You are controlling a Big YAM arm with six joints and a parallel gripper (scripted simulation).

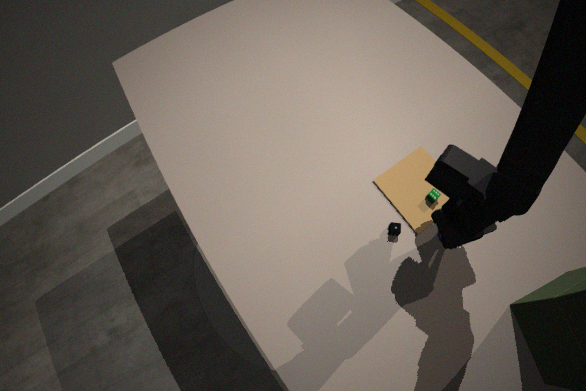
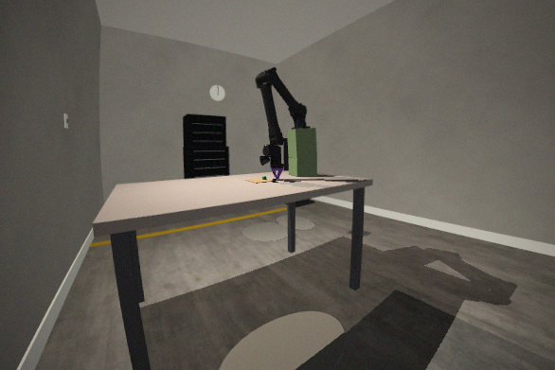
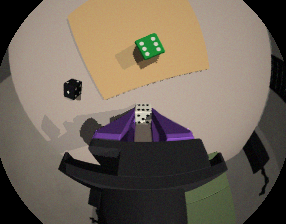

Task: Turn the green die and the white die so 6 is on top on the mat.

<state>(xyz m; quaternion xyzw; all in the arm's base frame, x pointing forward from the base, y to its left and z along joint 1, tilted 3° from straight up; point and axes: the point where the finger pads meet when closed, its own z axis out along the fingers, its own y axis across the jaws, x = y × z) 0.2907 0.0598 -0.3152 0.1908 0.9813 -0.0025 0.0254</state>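
Right now my hand is 70 mm to the right of the black die and 70 mm short of it. Also, from my hand: tan mat: 100 mm ahead, 30 mm to the right, 10 mm below; then green die: 70 mm ahead, 40 mm to the right; then white die: right at my hand.
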